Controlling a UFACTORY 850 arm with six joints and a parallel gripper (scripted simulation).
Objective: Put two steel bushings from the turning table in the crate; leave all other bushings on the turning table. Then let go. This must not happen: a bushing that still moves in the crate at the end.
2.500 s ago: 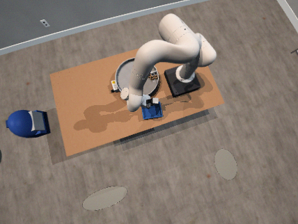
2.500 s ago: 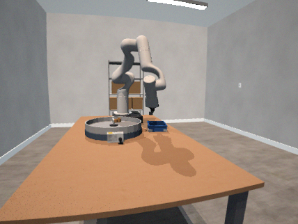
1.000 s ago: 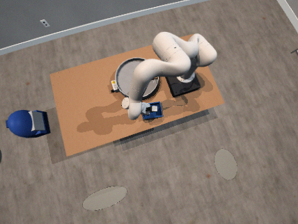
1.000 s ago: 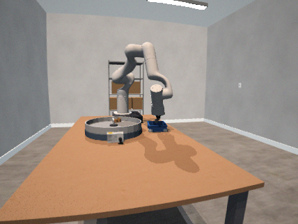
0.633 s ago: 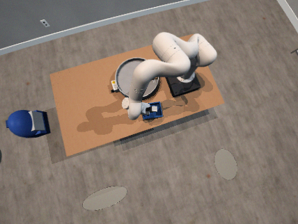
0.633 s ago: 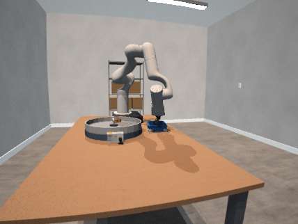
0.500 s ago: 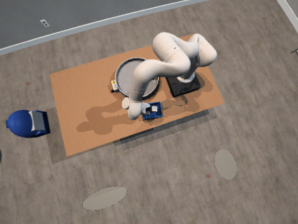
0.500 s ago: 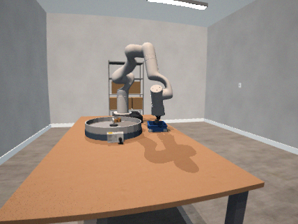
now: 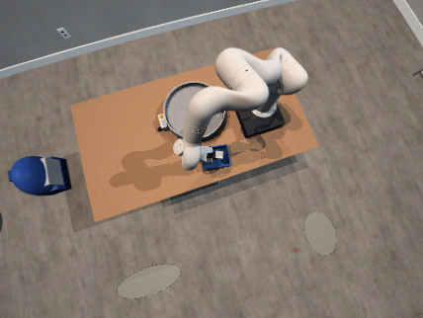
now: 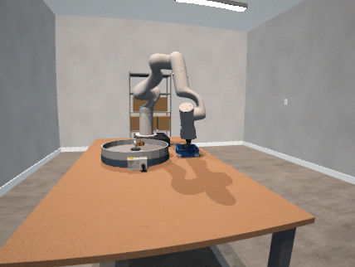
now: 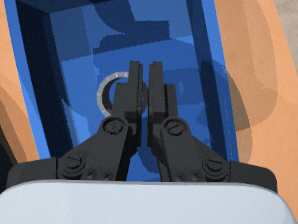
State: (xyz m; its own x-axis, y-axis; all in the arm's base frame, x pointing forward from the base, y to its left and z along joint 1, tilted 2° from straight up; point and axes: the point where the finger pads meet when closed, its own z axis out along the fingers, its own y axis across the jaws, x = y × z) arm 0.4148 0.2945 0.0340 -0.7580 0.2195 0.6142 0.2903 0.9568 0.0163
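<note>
Now: the blue crate 6 cm below my hand, 1 cm to the right of it and 1 cm behind it. The rest, counted from my hand: grey turning table: 36 cm to the right, 6 cm ahead, 4 cm below.
</note>
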